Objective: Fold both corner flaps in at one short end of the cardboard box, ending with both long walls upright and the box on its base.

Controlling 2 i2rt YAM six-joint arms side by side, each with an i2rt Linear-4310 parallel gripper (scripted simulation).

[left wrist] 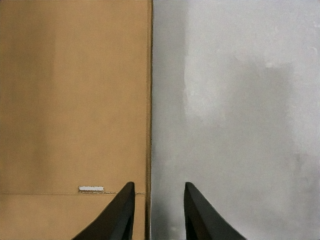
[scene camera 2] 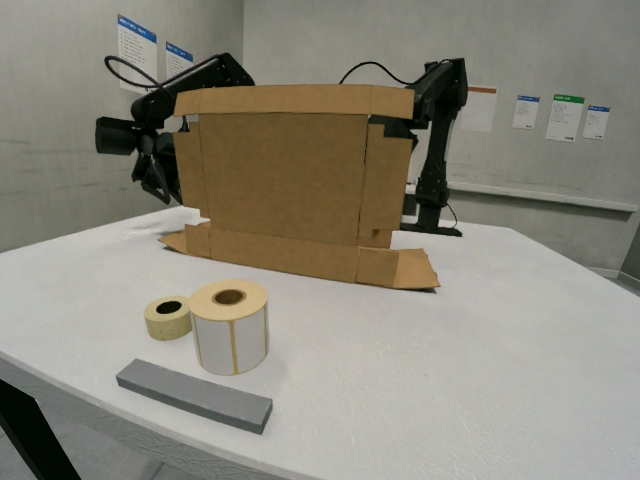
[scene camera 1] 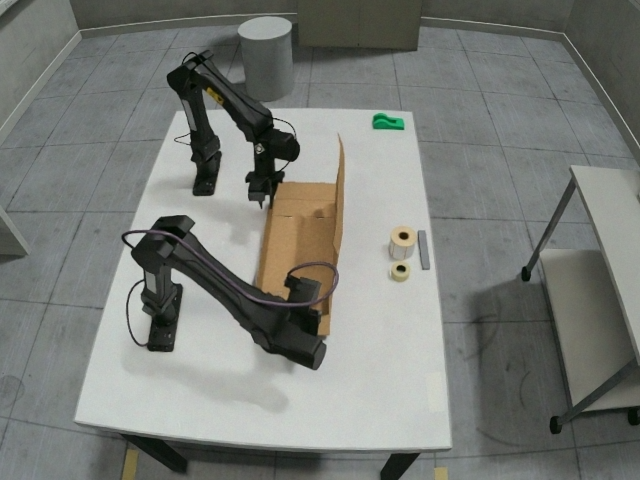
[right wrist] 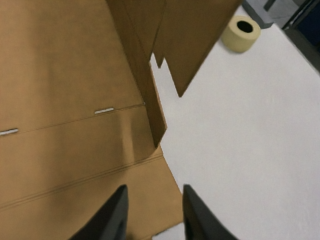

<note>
The pictures show: my left gripper, my right gripper and a grey bar.
My right gripper is seen too in the right wrist view.
</note>
